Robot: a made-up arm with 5 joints.
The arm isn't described. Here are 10 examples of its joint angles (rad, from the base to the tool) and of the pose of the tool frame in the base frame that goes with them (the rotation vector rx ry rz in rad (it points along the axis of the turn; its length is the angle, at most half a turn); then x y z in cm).
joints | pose
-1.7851 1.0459 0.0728 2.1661 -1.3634 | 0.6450 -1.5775 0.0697 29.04 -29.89 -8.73
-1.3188 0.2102 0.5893 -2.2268 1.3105 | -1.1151 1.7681 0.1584 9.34 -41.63 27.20
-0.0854 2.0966 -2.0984 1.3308 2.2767 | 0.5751 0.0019 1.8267 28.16 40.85 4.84
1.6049 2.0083 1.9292 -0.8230 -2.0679 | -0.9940 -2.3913 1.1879 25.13 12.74 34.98
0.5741 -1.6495 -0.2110 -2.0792 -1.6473 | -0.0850 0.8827 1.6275 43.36 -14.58 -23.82
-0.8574 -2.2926 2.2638 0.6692 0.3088 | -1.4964 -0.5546 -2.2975 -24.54 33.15 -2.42
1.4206 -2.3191 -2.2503 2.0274 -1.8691 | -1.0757 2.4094 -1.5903 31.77 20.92 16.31
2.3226 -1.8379 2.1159 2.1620 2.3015 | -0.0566 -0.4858 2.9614 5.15 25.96 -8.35
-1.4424 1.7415 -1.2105 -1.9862 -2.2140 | -1.3232 -0.0108 0.5167 10.98 -46.18 46.50
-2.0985 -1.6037 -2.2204 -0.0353 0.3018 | -1.7515 1.6206 -0.2821 31.63 -19.65 66.49
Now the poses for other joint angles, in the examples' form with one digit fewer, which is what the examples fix.
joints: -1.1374 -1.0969 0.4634 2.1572 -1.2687
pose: -1.806 -1.575 -0.814 -24.0 -13.9 14.6
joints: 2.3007 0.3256 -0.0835 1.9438 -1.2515
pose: 2.019 -0.282 -2.017 15.5 33.7 -2.3
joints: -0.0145 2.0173 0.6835 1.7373 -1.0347
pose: 0.358 0.134 1.679 38.4 0.3 -3.7
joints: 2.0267 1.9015 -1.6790 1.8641 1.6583
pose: 0.074 2.572 1.070 -4.9 -25.0 -32.9
